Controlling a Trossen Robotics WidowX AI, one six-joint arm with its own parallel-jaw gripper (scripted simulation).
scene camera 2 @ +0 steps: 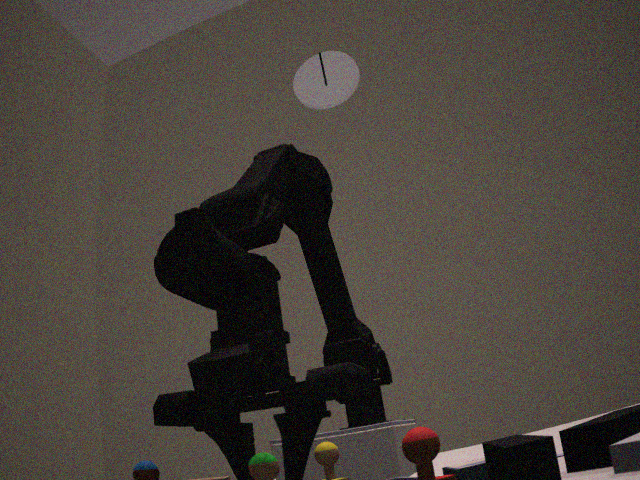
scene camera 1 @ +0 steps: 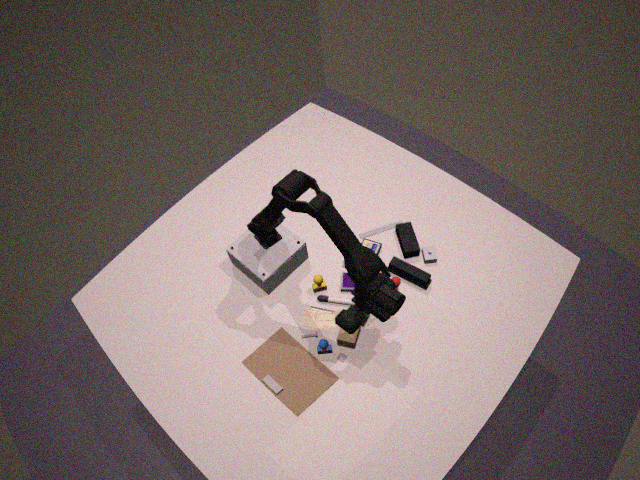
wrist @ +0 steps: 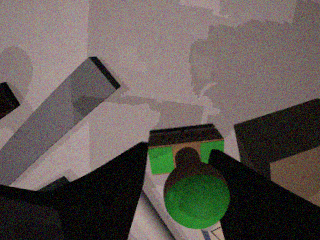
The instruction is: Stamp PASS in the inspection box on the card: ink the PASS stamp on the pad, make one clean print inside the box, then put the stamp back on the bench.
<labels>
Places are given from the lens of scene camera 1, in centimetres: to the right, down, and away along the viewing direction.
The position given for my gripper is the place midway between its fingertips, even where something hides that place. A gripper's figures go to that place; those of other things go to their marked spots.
my gripper (scene camera 1: pixel 365 316): 13, 21, 123
brown board (scene camera 1: pixel 290 372): -8, 36, 116
</labels>
